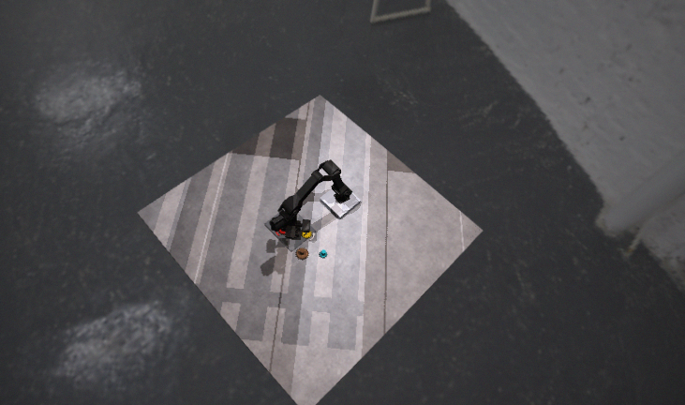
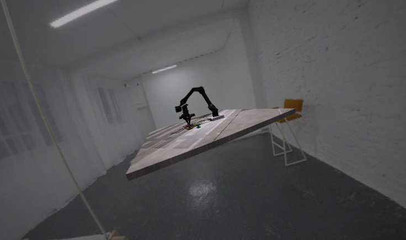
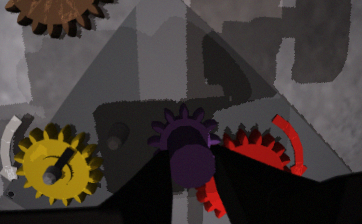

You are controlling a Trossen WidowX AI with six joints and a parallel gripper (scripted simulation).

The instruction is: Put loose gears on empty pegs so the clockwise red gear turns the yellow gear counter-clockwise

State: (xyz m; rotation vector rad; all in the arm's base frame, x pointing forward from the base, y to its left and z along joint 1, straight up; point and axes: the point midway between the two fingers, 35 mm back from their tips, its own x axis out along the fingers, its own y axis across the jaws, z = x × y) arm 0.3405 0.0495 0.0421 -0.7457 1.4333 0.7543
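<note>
Now: the purple gear 10 mm below my gripper tip. Also, from my gripper tip: red gear (50 mm to the right, 30 mm below, 10 mm ahead); red arrow (60 mm to the right, 50 mm ahead, 30 mm below); grey board (40 mm to the right, 40 mm below, 20 mm behind).
</note>
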